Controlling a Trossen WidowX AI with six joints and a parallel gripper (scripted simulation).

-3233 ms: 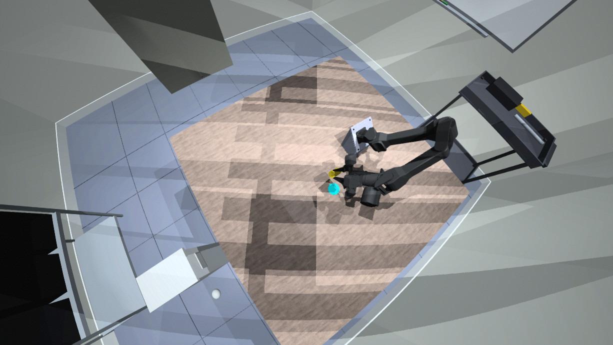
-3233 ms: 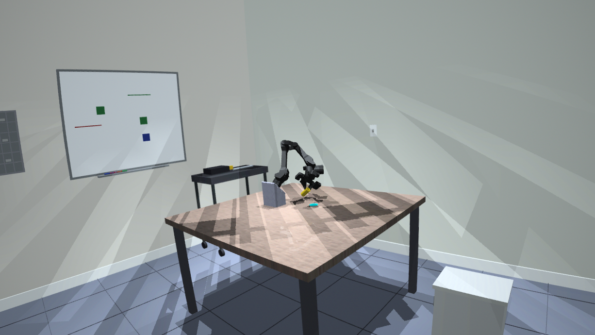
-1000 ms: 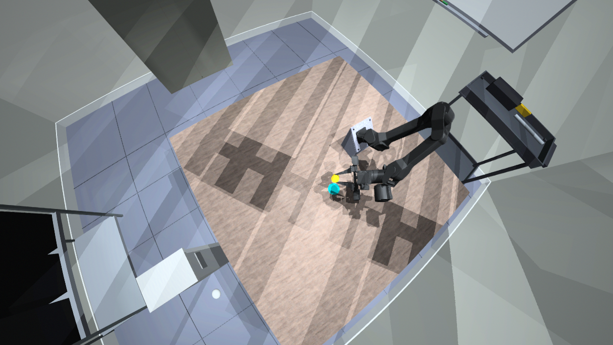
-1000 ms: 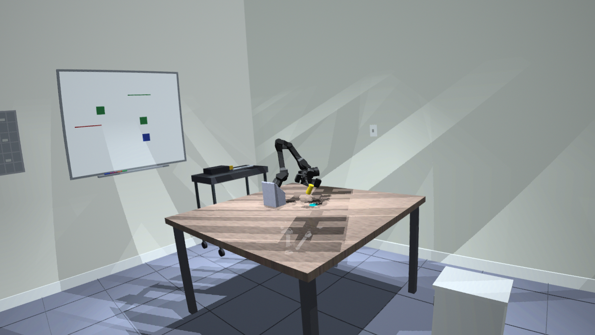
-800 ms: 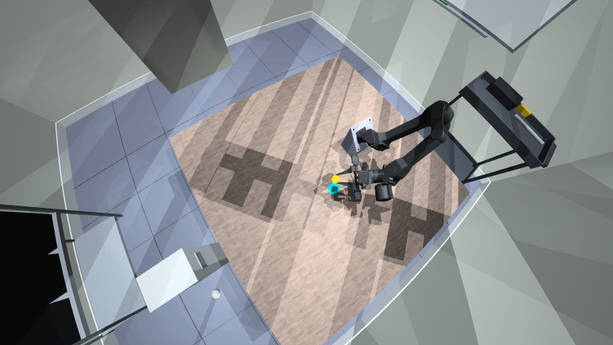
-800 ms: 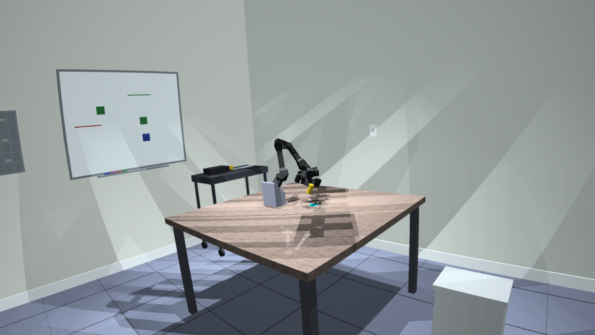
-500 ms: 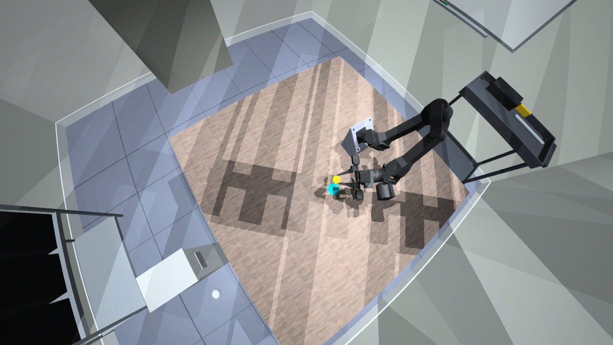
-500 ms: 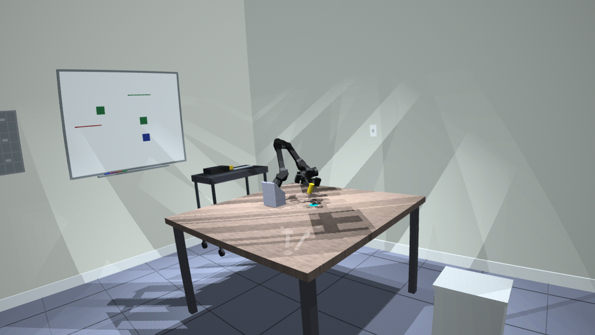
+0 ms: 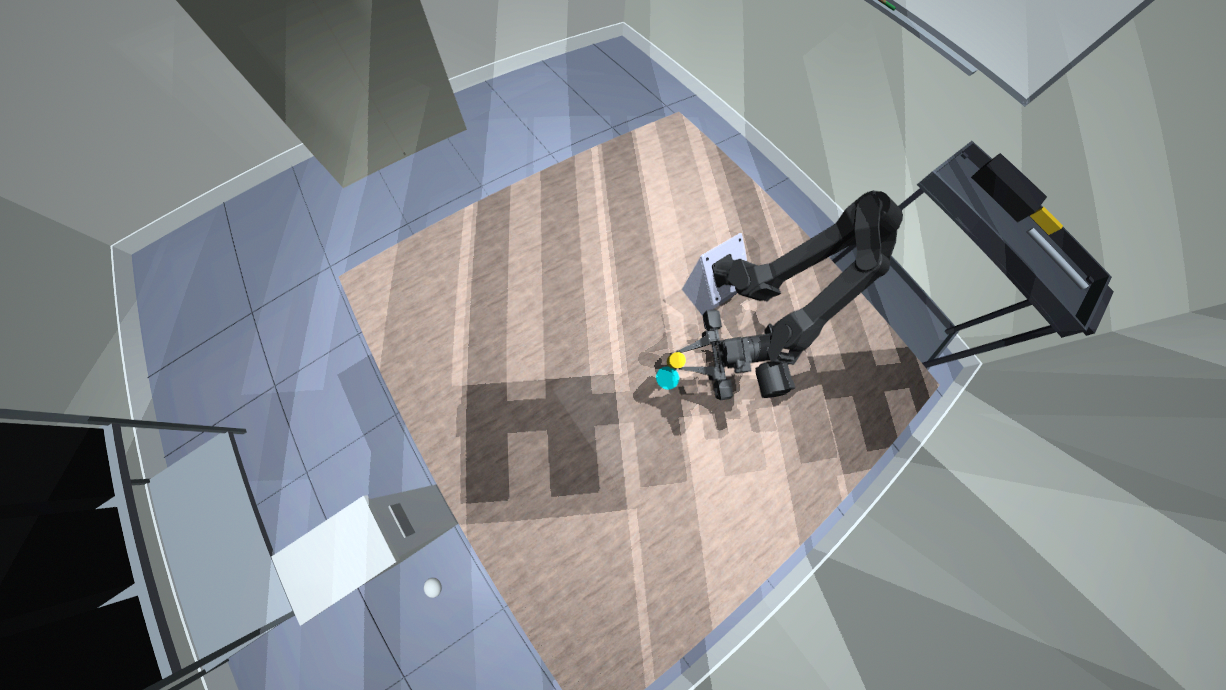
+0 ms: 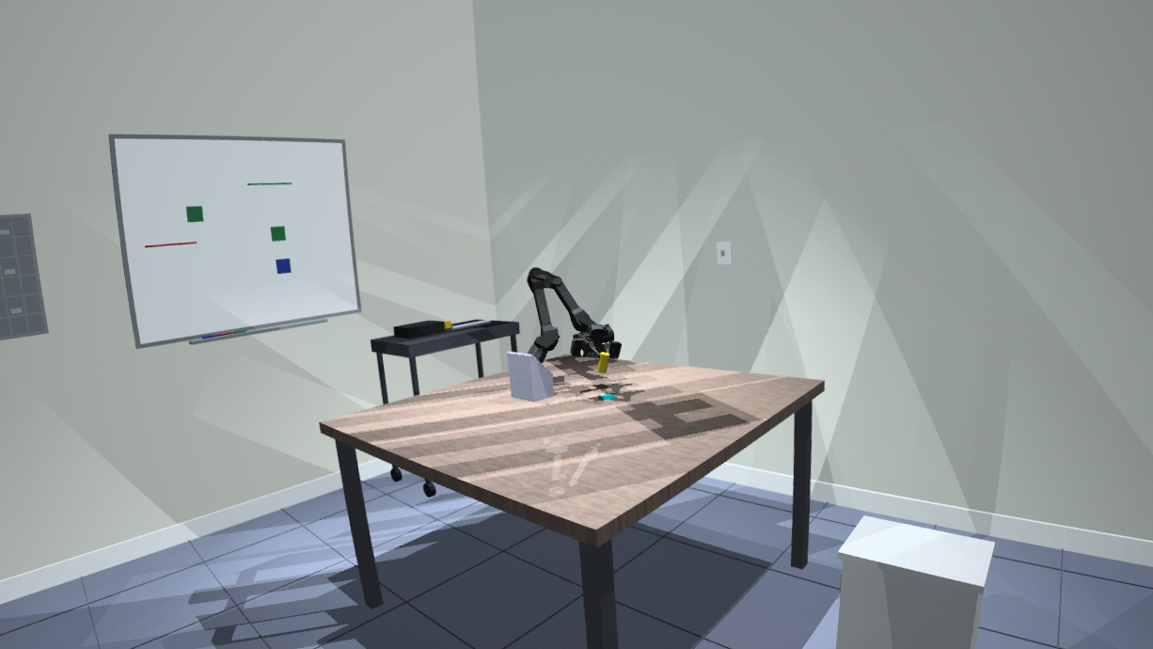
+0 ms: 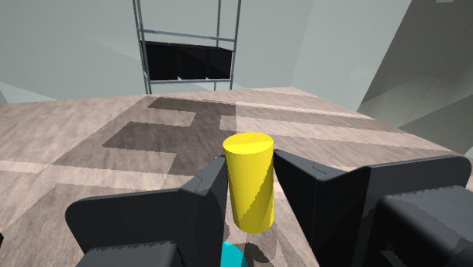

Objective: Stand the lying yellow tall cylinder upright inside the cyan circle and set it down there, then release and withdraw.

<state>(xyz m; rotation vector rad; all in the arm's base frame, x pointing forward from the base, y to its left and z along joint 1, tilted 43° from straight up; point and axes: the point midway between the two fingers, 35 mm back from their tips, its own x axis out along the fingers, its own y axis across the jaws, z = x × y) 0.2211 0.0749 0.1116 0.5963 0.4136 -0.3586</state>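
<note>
The cyan circle is 10 mm behind my gripper tip, 10 mm to the left of it and 150 mm below it. The rest, counted from my gripper tip: yellow tall cylinder 20 mm below.
</note>
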